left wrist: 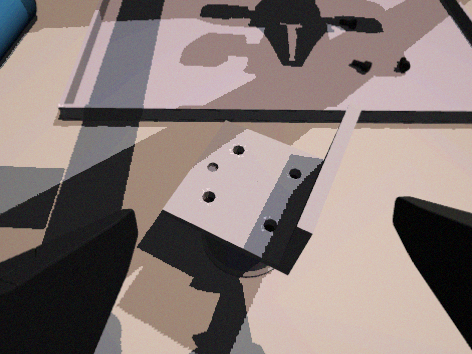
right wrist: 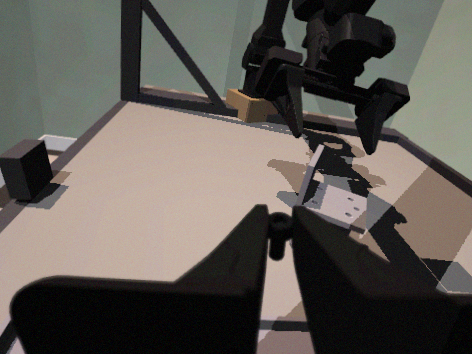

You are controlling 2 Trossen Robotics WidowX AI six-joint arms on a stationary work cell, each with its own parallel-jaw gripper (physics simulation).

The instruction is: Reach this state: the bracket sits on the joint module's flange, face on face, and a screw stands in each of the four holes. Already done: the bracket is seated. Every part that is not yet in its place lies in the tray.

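Frame: origin at the left arm's base, x back, y right, z up, level; metres.
Where they show: left gripper, between the fingertips: (left wrist: 263,215) (right wrist: 336,145); right gripper, between the fingertips: (right wrist: 278,216); left arm's base, origin of its link: (right wrist: 254,94).
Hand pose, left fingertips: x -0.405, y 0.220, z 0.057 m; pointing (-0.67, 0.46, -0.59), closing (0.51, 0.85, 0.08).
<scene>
Things, the pixels of their centre, and the offset from my left fingertips. "spot": a spot on its surface instead.
- pale bracket, middle of its body: (left wrist: 255,168) (right wrist: 338,188) dx -0.034, dy +0.024, dz -0.032 m
- dark round joint module, middle of its body: (left wrist: 248,213) (right wrist: 323,225) dx -0.034, dy +0.024, dz -0.082 m
- black screw, middle of its body: (right wrist: 277,238) dx -0.120, dy +0.216, dz +0.036 m
- tray, middle of its body: (left wrist: 290,41) dx -0.190, dy +0.185, dz -0.106 m
- blue rounded object, a spot on its surface: (left wrist: 14,30) spot: dx -0.327, dy -0.057, dz -0.095 m
- black box, middle of its body: (right wrist: 27,168) dx +0.184, dy +0.285, dz -0.082 m
- tan block, middle of its body: (right wrist: 252,105) dx +0.405, dy -0.220, dz -0.085 m
The pale bracket (left wrist: 250,182) (right wrist: 337,200) sits on the dark round joint module (left wrist: 230,256), which is mostly hidden beneath it. Its upright wall stands on the right in the left wrist view. The holes in its flat plate look open. My left gripper (left wrist: 263,215) (right wrist: 336,145) is open and empty, its fingers on either side of and above the bracket. My right gripper (right wrist: 278,216) is shut on a black screw (right wrist: 276,246), head up and shank down, nearer the right wrist camera than the bracket. Three dark screws (left wrist: 361,66) (left wrist: 403,65) (left wrist: 348,23) lie in the tray (left wrist: 200,115).
A blue rounded object (left wrist: 14,30) shows at the upper left in the left wrist view. In the right wrist view, a black box (right wrist: 27,170) stands at the left edge, and a dark frame post (right wrist: 131,50) and a tan block (right wrist: 248,106) stand at the back. Arm shadows cross the table and tray.
</scene>
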